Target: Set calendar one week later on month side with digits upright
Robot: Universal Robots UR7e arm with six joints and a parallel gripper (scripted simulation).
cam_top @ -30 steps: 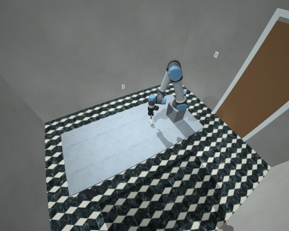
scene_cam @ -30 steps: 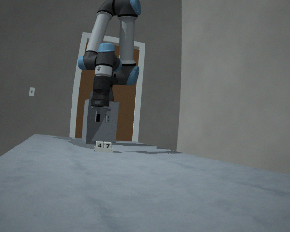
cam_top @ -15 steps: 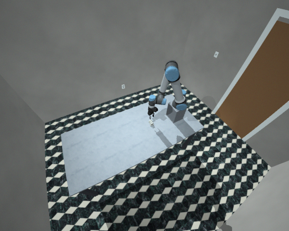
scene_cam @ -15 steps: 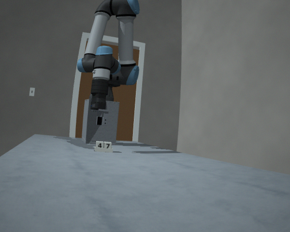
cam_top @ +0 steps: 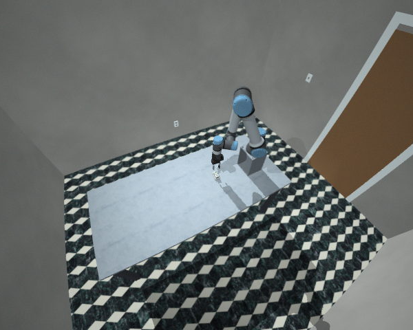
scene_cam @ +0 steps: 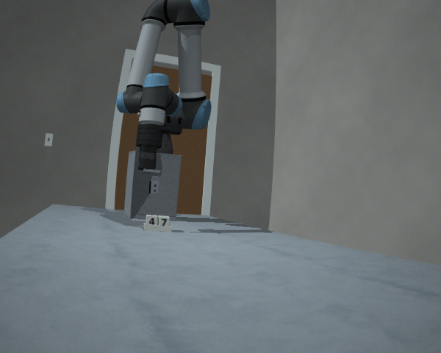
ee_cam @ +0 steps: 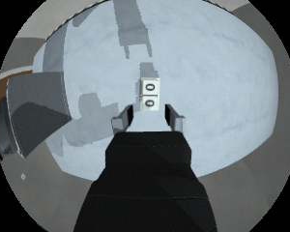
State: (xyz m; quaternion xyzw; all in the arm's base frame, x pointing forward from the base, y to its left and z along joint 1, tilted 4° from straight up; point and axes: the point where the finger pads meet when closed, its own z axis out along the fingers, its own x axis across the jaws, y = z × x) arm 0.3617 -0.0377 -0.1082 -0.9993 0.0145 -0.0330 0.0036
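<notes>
The white calendar tray is 110 mm below my hand and 20 mm to the left of it.
</notes>
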